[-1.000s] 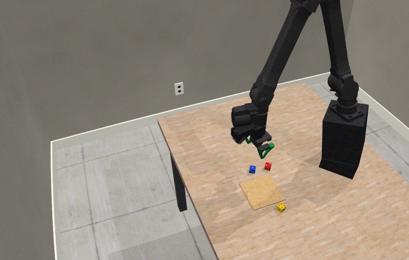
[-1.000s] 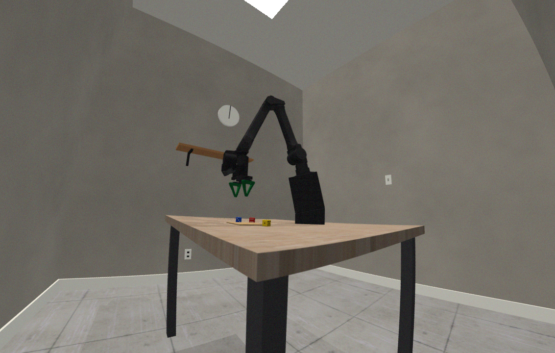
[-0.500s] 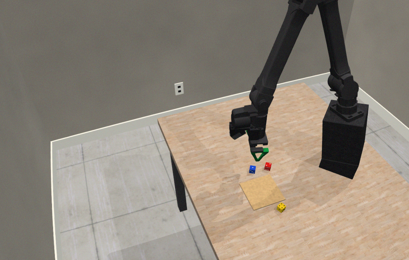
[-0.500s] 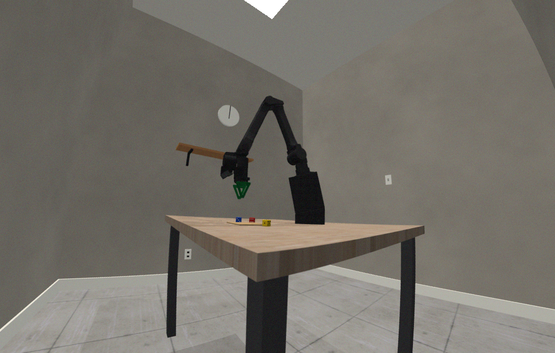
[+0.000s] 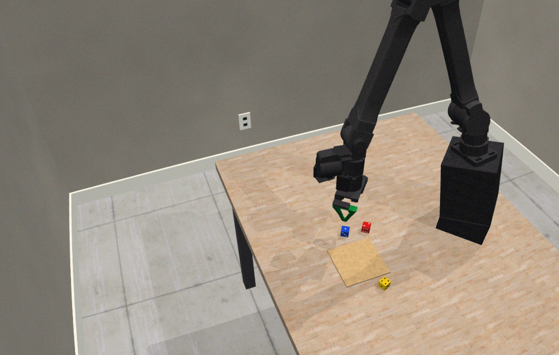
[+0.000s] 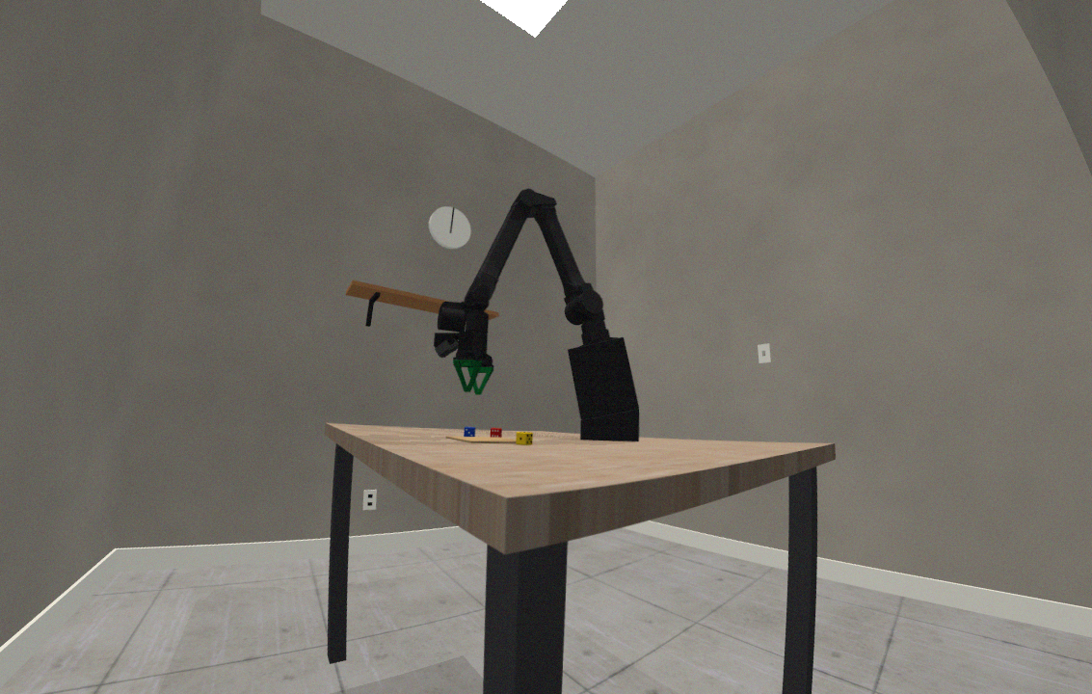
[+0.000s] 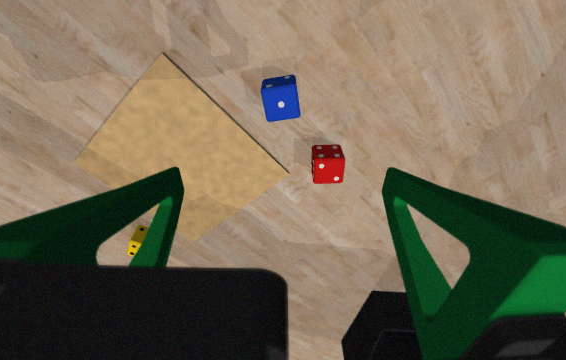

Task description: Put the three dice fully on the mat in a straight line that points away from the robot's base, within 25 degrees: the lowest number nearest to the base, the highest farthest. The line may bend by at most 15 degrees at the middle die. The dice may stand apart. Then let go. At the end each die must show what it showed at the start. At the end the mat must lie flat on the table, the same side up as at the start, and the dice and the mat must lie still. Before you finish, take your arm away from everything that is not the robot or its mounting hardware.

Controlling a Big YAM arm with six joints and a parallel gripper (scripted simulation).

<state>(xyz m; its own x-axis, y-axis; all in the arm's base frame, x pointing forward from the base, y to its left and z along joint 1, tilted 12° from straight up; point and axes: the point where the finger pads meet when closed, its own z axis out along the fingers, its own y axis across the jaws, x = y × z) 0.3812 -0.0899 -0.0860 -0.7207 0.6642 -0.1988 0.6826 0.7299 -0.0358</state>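
The blue die is 110 mm below my hand. Round my hand: red die 70 mm behind, 10 mm to the left, 110 mm below; then tan mat 20 mm ahead, 110 mm to the left, 120 mm below; then yellow die 10 mm behind, 220 mm to the left, 110 mm below.
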